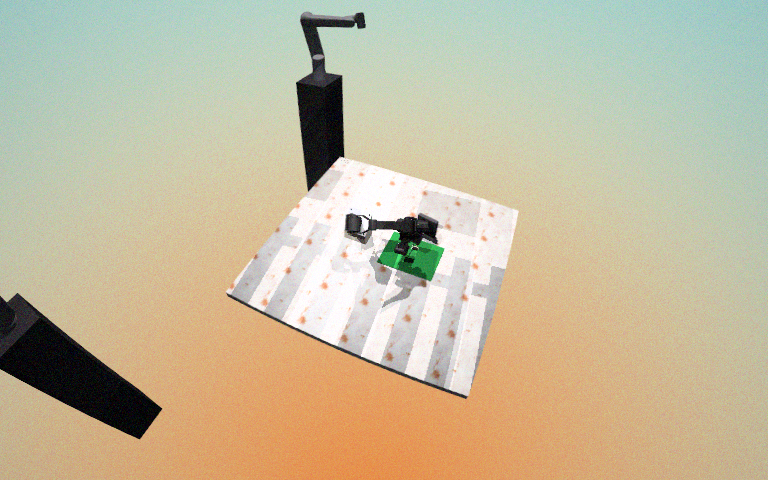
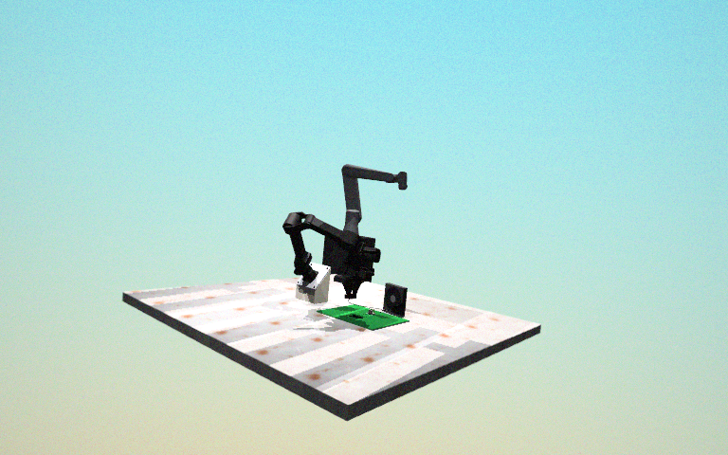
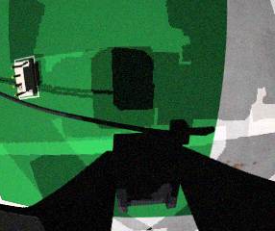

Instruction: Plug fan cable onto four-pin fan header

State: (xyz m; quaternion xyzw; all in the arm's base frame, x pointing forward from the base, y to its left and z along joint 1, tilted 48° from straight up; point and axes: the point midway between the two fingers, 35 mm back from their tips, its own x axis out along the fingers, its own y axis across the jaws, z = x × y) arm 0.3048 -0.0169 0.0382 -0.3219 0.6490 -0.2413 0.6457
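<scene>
Now: the green board 9 cm below my gripper tip, 5 cm to the left of it and 3 cm ahead of it. From my gripper tip the other things lie so: dark fan plug (1 cm behind); black fan (23 cm to the left, 4 cm ahead, 2 cm below).
</scene>
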